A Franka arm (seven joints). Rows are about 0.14 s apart.
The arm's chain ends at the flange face. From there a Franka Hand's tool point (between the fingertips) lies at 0.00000 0.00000 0.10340 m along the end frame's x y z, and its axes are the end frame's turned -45 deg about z.
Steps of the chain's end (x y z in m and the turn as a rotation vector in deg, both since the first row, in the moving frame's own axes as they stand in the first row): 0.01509, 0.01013, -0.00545, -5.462, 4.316, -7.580; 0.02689, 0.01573, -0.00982, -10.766, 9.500, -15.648; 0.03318, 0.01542, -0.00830, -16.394, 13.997, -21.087; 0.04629, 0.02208, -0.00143, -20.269, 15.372, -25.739; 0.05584, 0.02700, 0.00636, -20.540, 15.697, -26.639; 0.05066, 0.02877, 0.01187, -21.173, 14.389, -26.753; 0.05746, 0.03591, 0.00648, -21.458, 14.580, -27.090; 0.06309, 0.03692, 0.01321, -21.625, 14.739, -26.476
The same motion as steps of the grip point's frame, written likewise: 0.00288, 0.03034, -0.00621, -6.914, -0.810, -7.580; 0.00980, 0.05563, -0.01303, -14.330, -0.895, -15.648; 0.01661, 0.07193, -0.01545, -21.490, -1.695, -21.087; 0.02116, 0.09222, -0.01129, -25.202, -3.463, -25.739; 0.02502, 0.10304, -0.00380, -25.623, -3.425, -26.639; 0.01764, 0.10040, 0.00190, -25.146, -4.797, -26.753; 0.01756, 0.11080, -0.00375, -25.483, -4.863, -27.090; 0.02067, 0.11588, 0.00280, -25.713, -4.869, -26.476
